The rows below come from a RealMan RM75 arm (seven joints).
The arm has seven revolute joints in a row. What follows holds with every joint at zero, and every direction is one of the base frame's. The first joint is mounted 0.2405 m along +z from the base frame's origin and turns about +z. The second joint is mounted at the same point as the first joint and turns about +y. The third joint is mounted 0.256 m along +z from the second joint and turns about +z. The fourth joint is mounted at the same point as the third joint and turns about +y. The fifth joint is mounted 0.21 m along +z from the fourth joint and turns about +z. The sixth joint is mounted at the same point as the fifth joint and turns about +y. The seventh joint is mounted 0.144 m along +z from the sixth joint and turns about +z. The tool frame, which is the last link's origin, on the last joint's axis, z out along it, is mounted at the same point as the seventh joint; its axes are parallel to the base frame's.
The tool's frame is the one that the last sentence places.
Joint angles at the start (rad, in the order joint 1, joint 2, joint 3, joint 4, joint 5, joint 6, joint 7):
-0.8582 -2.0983 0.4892 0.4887 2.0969 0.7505 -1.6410
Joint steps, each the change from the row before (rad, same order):
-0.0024 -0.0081 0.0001 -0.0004 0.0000 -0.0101 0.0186
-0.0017 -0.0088 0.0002 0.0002 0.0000 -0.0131 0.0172
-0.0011 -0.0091 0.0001 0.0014 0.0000 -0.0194 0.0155
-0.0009 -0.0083 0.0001 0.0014 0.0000 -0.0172 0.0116
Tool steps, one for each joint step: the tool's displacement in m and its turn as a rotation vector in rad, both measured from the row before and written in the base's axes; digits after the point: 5 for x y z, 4 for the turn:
0.00130 -0.00029 -0.00346 0.0010 0.0136 -0.0078
0.00084 -0.00035 -0.00342 0.0029 0.0137 -0.0048
0.00004 -0.00004 -0.00273 0.0078 0.0154 0.0002
0.00006 -0.00012 -0.00248 0.0067 0.0119 0.0016

